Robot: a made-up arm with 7 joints. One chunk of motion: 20 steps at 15 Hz.
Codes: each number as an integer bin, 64 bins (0 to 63) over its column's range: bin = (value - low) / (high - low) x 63, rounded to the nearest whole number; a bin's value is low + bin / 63 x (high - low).
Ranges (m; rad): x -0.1..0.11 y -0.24..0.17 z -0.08..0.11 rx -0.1..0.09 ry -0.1..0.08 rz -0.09..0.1
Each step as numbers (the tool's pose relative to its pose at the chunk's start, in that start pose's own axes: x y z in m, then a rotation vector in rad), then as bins.
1 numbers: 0.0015 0.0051 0.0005 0.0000 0.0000 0.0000
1 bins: 30 38 27 33 35 30
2 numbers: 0.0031 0.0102 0.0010 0.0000 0.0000 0.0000
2 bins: 31 38 27 33 35 30
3 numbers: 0.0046 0.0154 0.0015 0.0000 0.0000 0.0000
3 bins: 31 39 27 33 35 30
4 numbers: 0.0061 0.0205 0.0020 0.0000 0.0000 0.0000
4 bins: 32 40 27 33 35 30
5 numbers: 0.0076 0.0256 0.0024 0.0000 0.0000 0.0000
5 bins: 32 41 27 33 35 30
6 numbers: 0.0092 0.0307 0.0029 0.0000 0.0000 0.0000
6 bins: 33 42 27 33 35 30
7 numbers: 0.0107 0.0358 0.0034 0.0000 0.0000 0.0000
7 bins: 33 42 28 33 35 30
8 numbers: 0.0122 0.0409 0.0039 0.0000 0.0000 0.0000
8 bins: 34 43 28 33 35 30
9 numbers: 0.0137 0.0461 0.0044 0.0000 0.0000 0.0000
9 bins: 34 44 28 33 35 30
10 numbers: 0.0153 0.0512 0.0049 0.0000 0.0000 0.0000
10 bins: 35 45 28 33 35 30
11 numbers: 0.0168 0.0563 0.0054 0.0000 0.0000 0.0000
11 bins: 35 46 28 33 35 30
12 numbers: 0.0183 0.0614 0.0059 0.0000 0.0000 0.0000
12 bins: 35 46 28 33 35 30
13 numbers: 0.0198 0.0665 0.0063 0.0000 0.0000 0.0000
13 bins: 36 47 29 33 35 30
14 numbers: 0.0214 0.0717 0.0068 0.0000 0.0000 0.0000
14 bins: 36 48 29 33 35 30
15 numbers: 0.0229 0.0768 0.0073 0.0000 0.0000 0.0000
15 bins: 37 49 29 33 35 30
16 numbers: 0.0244 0.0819 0.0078 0.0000 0.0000 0.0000
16 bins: 37 49 29 33 35 30
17 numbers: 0.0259 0.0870 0.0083 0.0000 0.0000 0.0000
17 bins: 38 50 29 33 35 30
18 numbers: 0.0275 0.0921 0.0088 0.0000 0.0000 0.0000
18 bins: 38 51 29 33 35 30
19 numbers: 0.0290 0.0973 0.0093 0.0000 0.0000 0.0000
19 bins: 39 52 30 33 35 30
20 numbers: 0.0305 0.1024 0.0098 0.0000 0.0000 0.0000
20 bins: 39 53 30 33 35 30
